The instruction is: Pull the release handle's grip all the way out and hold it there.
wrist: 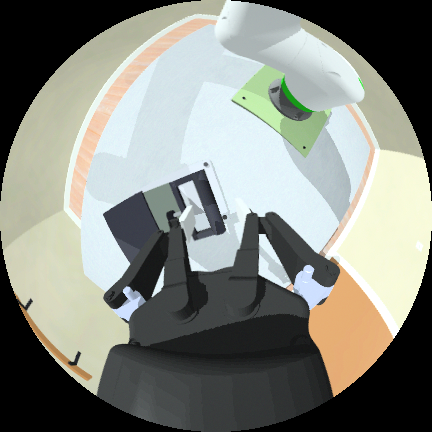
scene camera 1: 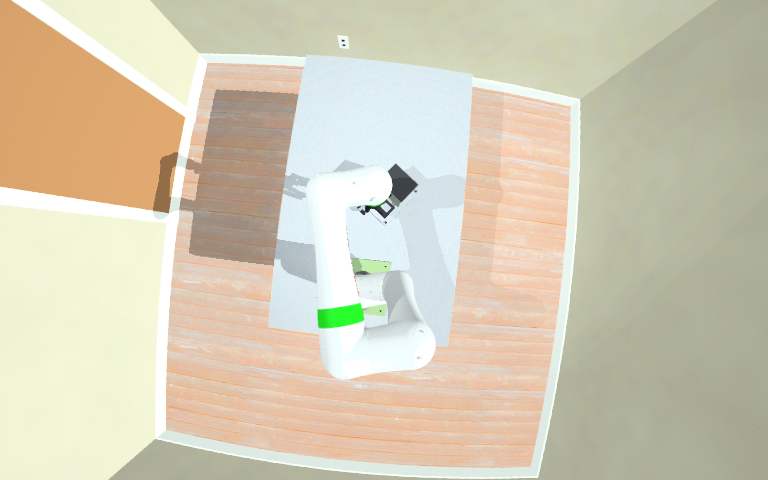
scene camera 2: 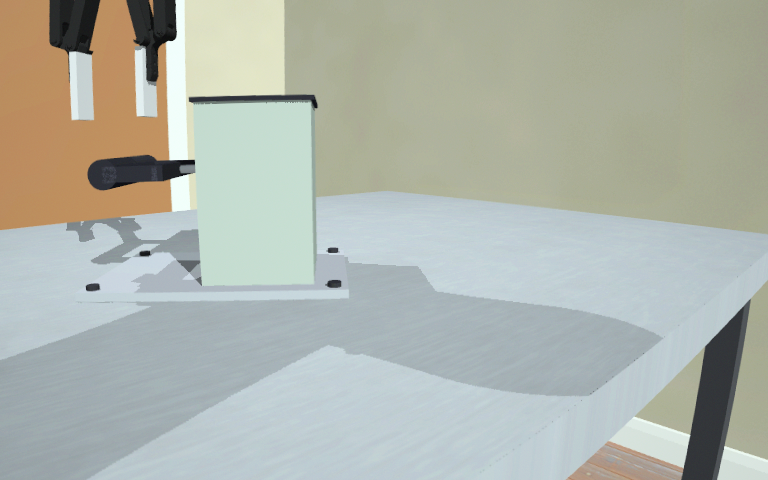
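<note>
The release handle's dark grip point(scene camera 1: 380, 211) point(scene camera 2: 121, 171) point(wrist: 215, 200) is a rectangular loop on the side of a pale green box point(scene camera 2: 257, 192) point(wrist: 160, 202) with a dark top. A short light rod point(scene camera 2: 187, 168) shows between grip and box. How far the grip is out cannot be told. My gripper point(scene camera 2: 114, 117) point(wrist: 214, 210) is open and empty, fingers pointing down with pale pads. In scene camera 2 the fingertips hang above the grip, apart from it. In scene camera 1 the arm hides most of the gripper.
The box stands on a white base plate point(scene camera 2: 226, 295) point(wrist: 216, 185) with dark bolts, on the light grey table point(scene camera 1: 385, 113) point(scene camera 2: 509, 418). The arm's green mounting plate point(scene camera 1: 370, 264) point(wrist: 255, 112) is on the same table. A wall stands beyond the table's far end.
</note>
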